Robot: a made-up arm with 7 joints. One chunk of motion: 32 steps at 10 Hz.
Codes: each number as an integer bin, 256 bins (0 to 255) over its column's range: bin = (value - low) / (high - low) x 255, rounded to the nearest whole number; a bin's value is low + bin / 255 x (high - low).
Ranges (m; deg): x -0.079..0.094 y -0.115..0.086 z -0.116..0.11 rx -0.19..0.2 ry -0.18..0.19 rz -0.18..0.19
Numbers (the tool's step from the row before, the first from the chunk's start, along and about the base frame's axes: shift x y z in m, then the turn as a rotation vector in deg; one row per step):
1: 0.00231 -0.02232 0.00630 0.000 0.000 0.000
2: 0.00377 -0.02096 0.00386 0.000 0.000 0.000
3: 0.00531 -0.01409 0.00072 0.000 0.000 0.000
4: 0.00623 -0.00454 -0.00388 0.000 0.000 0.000
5: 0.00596 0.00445 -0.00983 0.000 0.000 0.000
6: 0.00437 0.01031 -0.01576 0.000 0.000 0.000
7: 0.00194 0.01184 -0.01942 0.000 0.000 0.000
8: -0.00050 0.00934 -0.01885 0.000 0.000 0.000
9: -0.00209 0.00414 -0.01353 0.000 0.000 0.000
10: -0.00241 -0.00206 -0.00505 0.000 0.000 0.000
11: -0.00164 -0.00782 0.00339 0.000 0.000 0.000
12: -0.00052 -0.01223 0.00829 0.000 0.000 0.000
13: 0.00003 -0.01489 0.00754 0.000 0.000 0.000
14: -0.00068 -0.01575 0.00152 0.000 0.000 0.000
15: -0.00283 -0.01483 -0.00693 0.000 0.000 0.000
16: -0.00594 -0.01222 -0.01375 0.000 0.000 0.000
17: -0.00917 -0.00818 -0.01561 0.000 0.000 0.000
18: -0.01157 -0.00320 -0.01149 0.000 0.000 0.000
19: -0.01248 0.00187 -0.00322 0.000 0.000 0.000
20: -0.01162 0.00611 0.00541 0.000 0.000 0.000
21: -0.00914 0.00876 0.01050 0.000 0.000 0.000
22: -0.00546 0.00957 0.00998 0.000 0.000 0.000
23: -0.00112 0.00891 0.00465 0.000 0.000 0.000
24: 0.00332 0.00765 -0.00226 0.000 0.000 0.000
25: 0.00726 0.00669 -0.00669 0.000 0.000 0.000
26: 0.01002 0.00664 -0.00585 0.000 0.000 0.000
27: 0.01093 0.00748 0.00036 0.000 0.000 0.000
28: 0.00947 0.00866 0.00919 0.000 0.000 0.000
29: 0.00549 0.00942 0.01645 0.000 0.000 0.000
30: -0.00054 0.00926 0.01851 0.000 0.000 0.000
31: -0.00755 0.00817 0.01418 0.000 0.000 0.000
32: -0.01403 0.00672 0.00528 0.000 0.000 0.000
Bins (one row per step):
1: 120 118 138 124 124 124
2: 122 119 135 124 124 124
3: 124 128 132 124 124 124
4: 126 140 127 124 124 124
5: 125 152 120 124 124 124
6: 123 159 113 124 124 124
7: 119 161 109 124 124 124
8: 116 158 110 124 124 124
9: 113 151 116 124 124 124
10: 113 143 125 124 124 124
11: 114 136 135 124 124 124
12: 116 130 140 124 124 124
13: 116 127 139 124 124 124
14: 115 126 133 124 124 124
15: 112 127 123 124 124 124
16: 108 130 115 124 124 124
17: 103 136 113 124 124 124
18: 99 142 118 124 124 124
19: 98 148 127 124 124 124
20: 99 154 137 124 124 124
21: 103 157 143 124 124 124
22: 108 158 142 124 124 124
23: 115 157 136 124 124 124
24: 121 156 128 124 124 124
25: 127 154 123 124 124 124
26: 131 154 124 124 124 124
27: 133 155 131 124 124 124
28: 130 157 141 124 124 124
29: 125 158 149 124 124 124
30: 116 158 152 124 124 124
31: 105 156 147 124 124 124
32: 96 154 137 124 124 124

